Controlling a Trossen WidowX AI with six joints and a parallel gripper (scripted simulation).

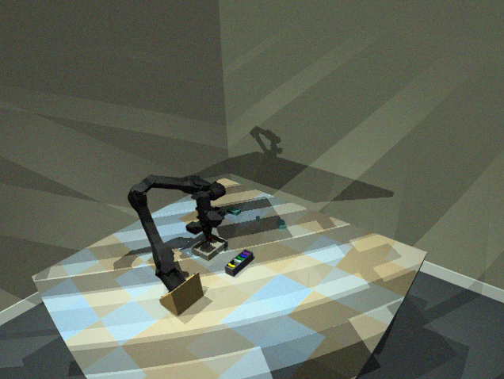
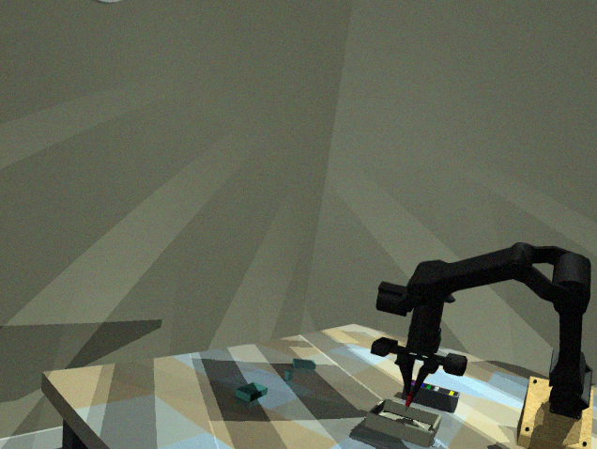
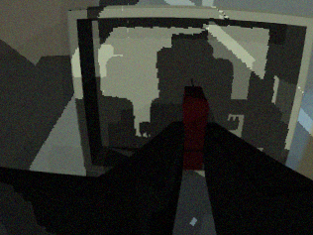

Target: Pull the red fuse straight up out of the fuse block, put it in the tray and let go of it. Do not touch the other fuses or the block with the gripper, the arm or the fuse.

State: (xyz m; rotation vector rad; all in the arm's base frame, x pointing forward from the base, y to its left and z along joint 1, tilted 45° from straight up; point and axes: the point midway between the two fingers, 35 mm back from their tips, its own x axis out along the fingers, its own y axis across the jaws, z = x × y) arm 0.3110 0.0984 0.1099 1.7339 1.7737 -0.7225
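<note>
The red fuse is 10 mm below my gripper tip. Also, from my gripper tip: beige tray 70 mm below.
</note>
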